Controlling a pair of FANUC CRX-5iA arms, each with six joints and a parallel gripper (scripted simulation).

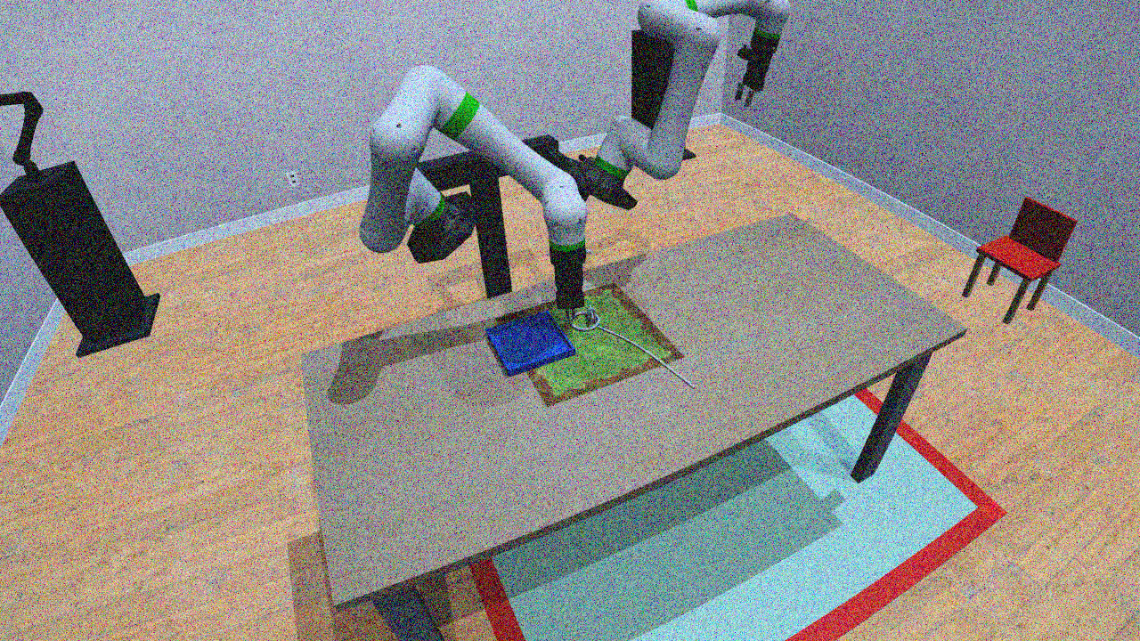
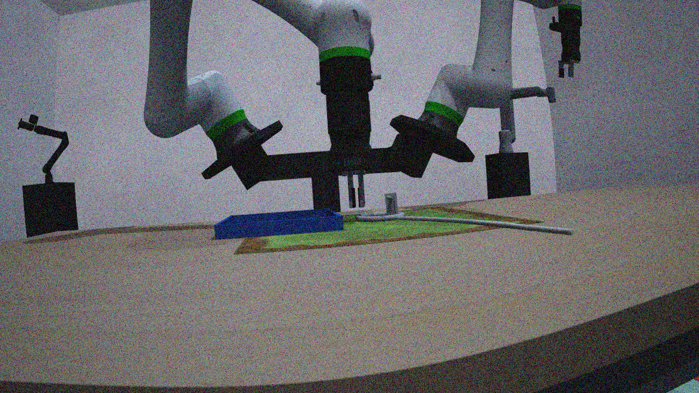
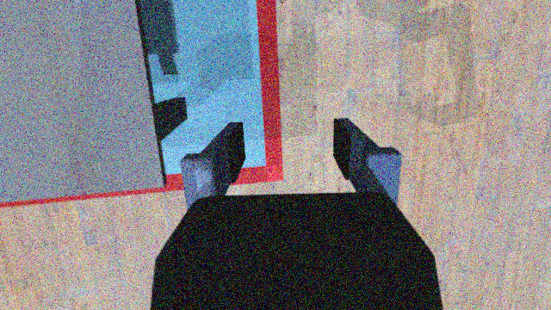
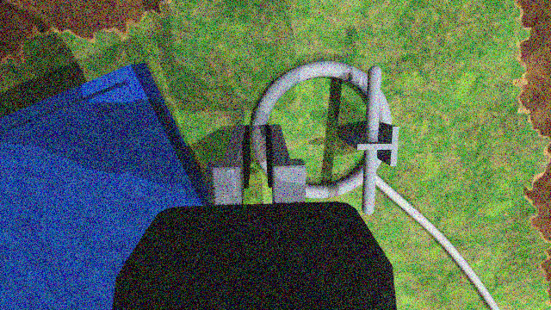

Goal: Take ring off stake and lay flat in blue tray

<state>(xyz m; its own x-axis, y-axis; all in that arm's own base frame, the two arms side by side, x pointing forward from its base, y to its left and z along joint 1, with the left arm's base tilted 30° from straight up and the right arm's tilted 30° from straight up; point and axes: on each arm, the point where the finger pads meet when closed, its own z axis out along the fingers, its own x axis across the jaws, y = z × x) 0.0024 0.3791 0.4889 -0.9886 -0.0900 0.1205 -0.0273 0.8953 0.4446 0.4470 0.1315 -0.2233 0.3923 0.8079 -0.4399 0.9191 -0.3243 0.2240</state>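
Right now the grey ring is 4 cm to the left of my right hand, 4 cm below it and 1 cm ahead of it. From my right hand the other things lie so: grey stake (6 cm to the left, 2 cm below, 2 cm ahead); then blue tray (14 cm to the right, 3 cm below, 3 cm ahead).
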